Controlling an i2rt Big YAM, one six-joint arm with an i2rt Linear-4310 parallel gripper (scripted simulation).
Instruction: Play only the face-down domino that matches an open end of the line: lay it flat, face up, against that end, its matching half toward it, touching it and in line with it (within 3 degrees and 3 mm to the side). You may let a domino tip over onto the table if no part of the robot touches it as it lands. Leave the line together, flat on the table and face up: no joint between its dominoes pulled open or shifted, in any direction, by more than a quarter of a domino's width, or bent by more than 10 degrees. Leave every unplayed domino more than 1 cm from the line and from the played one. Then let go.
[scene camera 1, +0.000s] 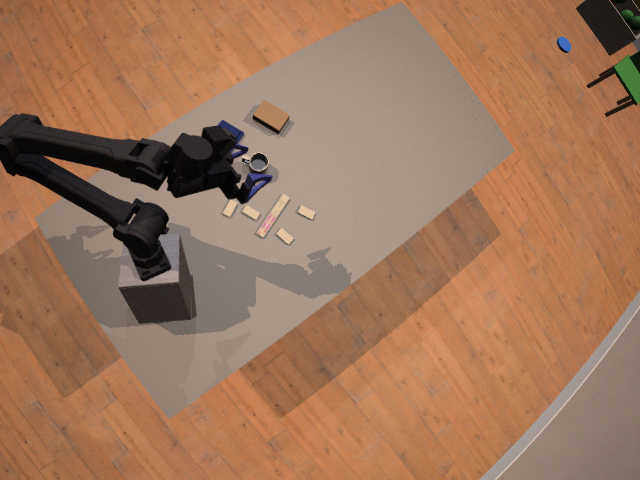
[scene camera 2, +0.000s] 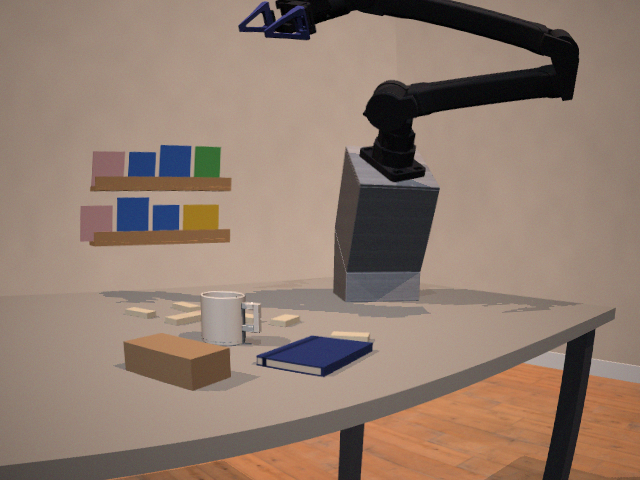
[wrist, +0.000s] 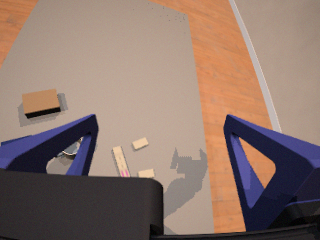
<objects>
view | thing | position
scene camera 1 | my gripper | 259, 163
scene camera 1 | brown box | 268, 115
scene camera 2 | my gripper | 251, 31
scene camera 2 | blue book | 320, 356
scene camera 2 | white mug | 222, 318
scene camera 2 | brown box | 186, 363
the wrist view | my gripper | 161, 121
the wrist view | brown box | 45, 102
</objects>
